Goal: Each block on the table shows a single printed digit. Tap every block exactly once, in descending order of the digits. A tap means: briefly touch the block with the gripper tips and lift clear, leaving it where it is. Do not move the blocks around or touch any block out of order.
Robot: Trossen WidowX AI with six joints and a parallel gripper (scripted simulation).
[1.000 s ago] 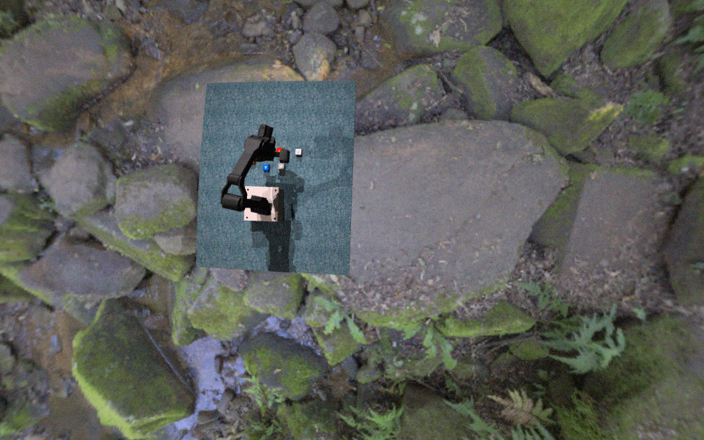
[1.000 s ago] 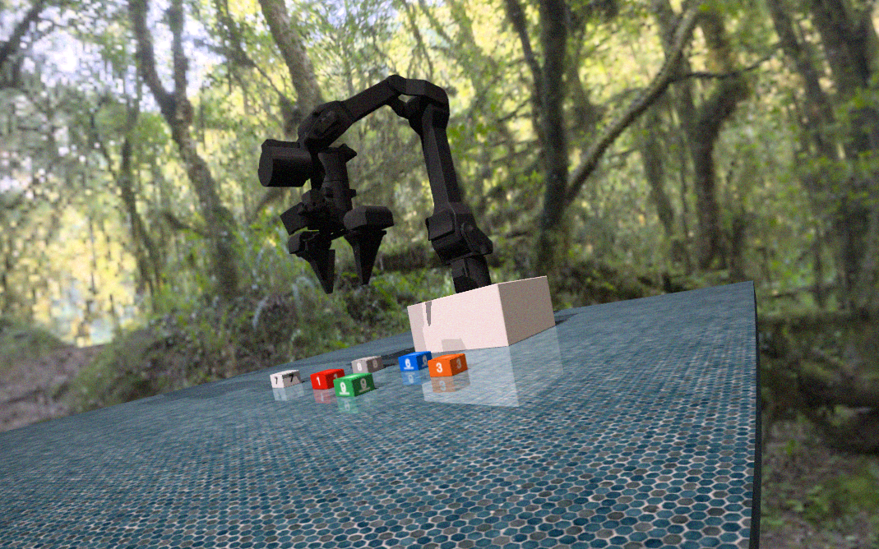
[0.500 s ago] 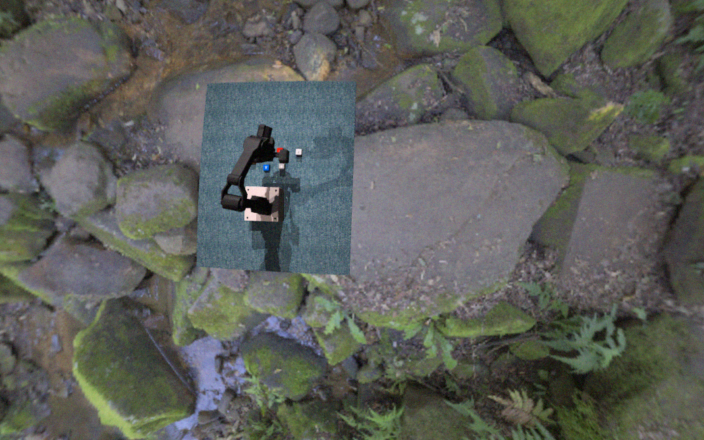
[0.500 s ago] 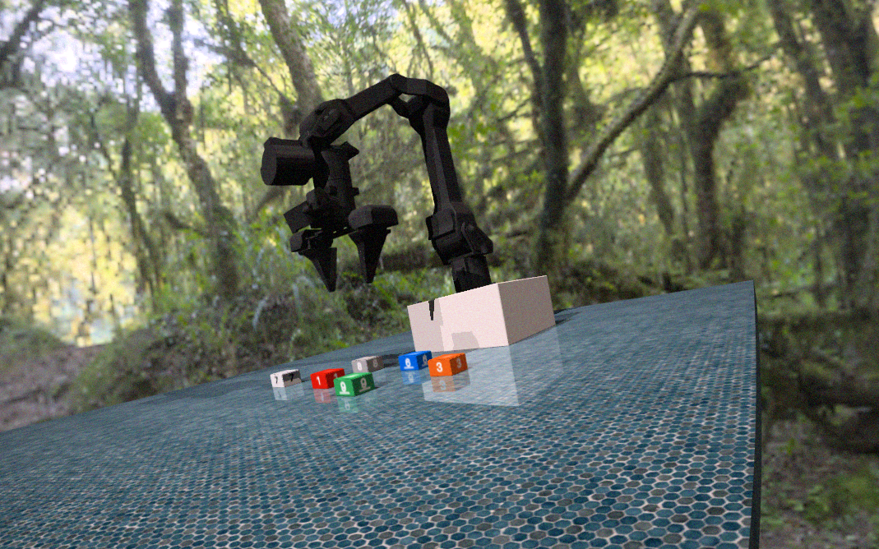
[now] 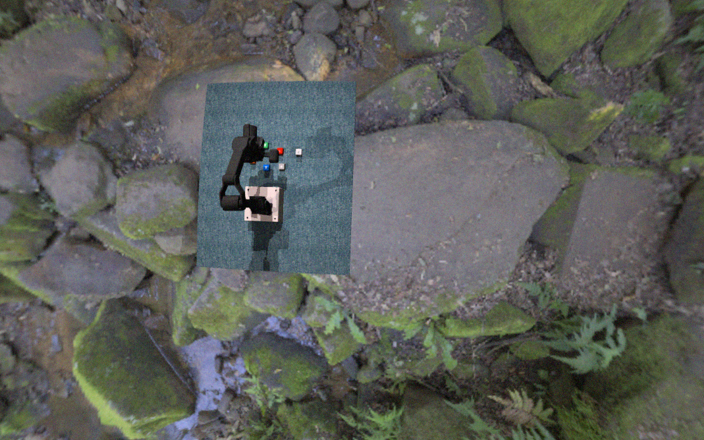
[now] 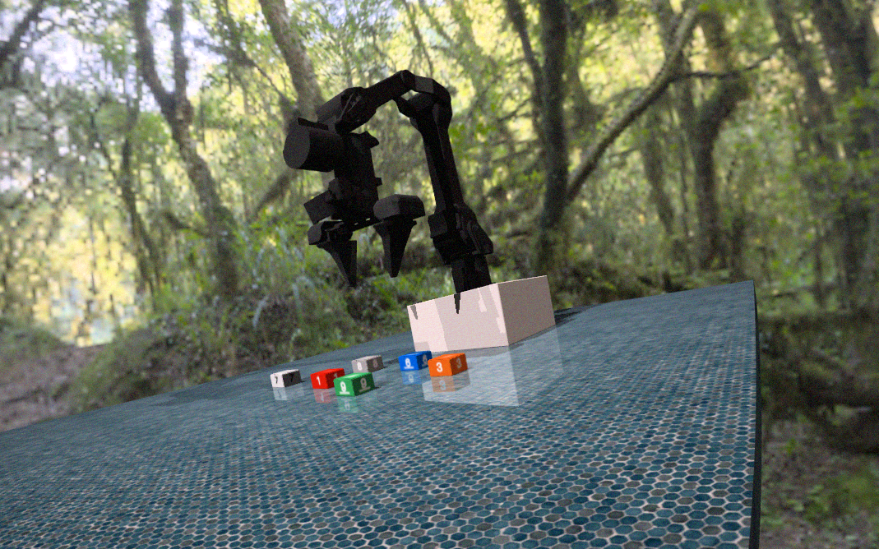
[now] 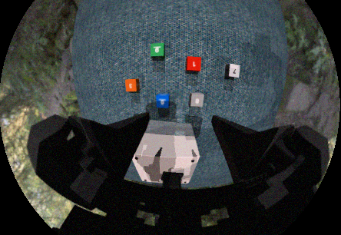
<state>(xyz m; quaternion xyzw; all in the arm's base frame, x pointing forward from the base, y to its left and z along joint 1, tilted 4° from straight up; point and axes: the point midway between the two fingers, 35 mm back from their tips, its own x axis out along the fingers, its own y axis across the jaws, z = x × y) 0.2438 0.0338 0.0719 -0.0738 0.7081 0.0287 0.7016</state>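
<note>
The green block lies 120 mm below my gripper tip, 100 mm ahead of it and 70 mm to the left of it. Round my gripper tip: blue block 120 mm below, 40 mm to the left, 20 mm behind; then red block 120 mm below, 90 mm ahead, 20 mm to the right; then grey block 120 mm below, 50 mm to the right.
</note>
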